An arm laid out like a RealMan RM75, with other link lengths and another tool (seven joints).
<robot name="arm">
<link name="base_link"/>
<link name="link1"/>
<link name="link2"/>
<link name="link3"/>
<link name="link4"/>
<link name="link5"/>
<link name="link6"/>
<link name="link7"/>
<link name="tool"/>
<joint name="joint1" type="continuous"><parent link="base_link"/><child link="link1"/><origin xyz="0 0 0.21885" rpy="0 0 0"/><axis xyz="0 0 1"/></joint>
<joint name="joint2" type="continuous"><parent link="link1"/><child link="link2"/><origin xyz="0 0 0" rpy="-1.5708 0 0"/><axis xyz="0 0 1"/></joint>
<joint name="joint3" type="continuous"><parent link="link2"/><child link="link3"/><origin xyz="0 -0.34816 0" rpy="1.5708 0 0"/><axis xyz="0 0 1"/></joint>
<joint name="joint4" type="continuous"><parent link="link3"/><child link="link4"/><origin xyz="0 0 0" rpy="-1.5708 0 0"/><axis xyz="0 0 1"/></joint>
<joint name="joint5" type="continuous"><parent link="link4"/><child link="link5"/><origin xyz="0 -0.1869 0" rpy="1.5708 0 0"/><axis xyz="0 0 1"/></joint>
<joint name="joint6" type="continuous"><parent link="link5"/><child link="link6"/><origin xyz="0 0 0" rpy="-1.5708 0 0"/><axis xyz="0 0 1"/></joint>
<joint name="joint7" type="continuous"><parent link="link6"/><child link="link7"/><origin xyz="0 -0.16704 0" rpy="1.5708 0 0"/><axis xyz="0 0 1"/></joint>
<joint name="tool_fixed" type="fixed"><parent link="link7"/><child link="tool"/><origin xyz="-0.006 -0.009 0.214" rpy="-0.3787 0 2.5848"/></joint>
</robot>
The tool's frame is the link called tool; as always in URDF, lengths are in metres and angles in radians. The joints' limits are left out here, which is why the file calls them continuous.
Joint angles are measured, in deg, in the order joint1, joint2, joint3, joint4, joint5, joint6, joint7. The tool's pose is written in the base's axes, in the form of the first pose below.
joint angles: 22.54 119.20 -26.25 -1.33 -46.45 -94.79 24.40
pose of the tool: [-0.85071 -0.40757 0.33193 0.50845 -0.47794 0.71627 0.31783 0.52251 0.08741]
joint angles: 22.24 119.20 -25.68 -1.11 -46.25 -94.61 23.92
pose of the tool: [-0.85805 -0.39501 0.32821 0.49963 -0.49413 0.71148 0.32496 0.52062 0.09017]
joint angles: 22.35 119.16 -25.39 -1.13 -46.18 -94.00 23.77
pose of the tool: [-0.86220 -0.38599 0.32805 0.49436 -0.49987 0.71115 0.32848 0.52261 0.09077]
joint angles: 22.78 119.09 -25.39 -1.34 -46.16 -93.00 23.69
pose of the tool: [-0.86558 -0.37849 0.32789 0.48911 -0.49854 0.71570 0.32935 0.52781 0.08945]
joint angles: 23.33 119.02 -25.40 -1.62 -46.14 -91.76 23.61
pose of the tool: [-0.86941 -0.36967 0.32783 0.48304 -0.49640 0.72129 0.33011 0.53431 0.08769]
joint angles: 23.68 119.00 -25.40 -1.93 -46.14 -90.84 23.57
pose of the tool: [-0.87248 -0.36312 0.32699 0.47801 -0.49531 0.72538 0.33078 0.53873 0.08655]
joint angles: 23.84 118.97 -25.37 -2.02 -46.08 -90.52 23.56
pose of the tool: [-0.87343 -0.36110 0.32668 0.47654 -0.49591 0.72594 0.33108 0.54042 0.08679]
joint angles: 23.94 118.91 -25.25 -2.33 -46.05 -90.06 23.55
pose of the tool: [-0.87604 -0.35779 0.32334 0.47203 -0.49892 0.72682 0.33229 0.54208 0.08825]
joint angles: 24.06 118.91 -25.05 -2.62 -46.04 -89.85 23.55
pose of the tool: [-0.87700 -0.35825 0.32020 0.47013 -0.50212 0.72585 0.33213 0.54310 0.09016]
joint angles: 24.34 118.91 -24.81 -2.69 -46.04 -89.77 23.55
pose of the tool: [-0.87599 -0.36117 0.31969 0.47176 -0.50350 0.72383 0.33059 0.54468 0.09158]
